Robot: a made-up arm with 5 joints.
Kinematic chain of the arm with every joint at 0, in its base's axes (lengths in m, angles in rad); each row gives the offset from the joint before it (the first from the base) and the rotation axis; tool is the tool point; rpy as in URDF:
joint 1: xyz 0 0 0.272 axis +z
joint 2: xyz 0 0 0 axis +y
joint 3: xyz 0.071 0 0.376 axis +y
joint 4: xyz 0.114 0 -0.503 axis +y
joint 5: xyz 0.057 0 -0.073 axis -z
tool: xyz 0 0 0 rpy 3.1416 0 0
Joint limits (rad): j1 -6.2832..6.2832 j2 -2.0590..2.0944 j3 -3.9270..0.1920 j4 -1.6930..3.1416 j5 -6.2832..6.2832
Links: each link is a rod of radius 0.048 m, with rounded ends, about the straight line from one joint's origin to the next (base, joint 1, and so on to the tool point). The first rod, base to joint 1, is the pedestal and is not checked.
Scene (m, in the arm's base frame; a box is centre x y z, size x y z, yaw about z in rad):
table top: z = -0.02
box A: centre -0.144 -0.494 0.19 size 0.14 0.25 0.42 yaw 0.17
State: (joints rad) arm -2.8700 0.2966 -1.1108 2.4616 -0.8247
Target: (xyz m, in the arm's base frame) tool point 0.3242 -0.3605 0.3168
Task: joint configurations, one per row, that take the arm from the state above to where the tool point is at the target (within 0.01 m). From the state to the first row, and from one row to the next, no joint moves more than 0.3 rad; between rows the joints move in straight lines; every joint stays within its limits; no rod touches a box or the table.
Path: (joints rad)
1: -2.6459 0.2367 -1.2018 2.5456 -0.7958
2: -2.4217 0.1768 -1.2928 2.6296 -0.7669
3: -2.1976 0.1169 -1.3838 2.7136 -0.7380
4: -1.9735 0.0571 -1.4748 2.7977 -0.7091
5: -1.6897 0.0804 -1.3425 2.7271 -0.7380
6: -1.4059 0.1038 -1.2102 2.6566 -0.7669
7: -1.1221 0.1272 -1.0779 2.5861 -0.7958
8: -0.8384 0.1506 -0.9456 2.5156 -0.8247

